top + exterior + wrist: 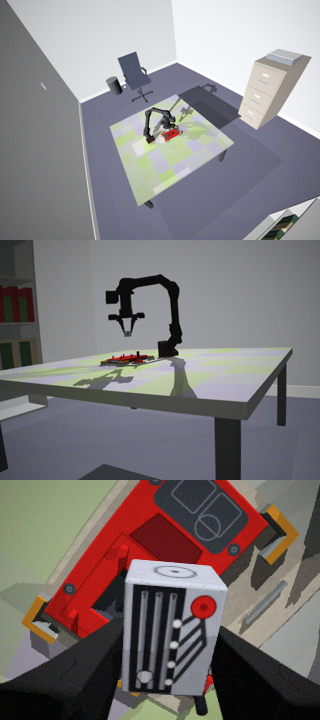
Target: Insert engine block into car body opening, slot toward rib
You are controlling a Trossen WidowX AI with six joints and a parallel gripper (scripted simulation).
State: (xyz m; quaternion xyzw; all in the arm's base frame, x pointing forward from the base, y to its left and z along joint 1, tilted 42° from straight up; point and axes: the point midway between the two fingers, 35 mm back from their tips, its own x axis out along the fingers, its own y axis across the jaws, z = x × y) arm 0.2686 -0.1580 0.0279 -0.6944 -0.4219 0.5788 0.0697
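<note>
The short black post is 120 mm to the left of my gripper tip, 120 mm below it and 100 mm ahead of it. Round my gripper tip: grey engine block: 10 mm below.
</note>
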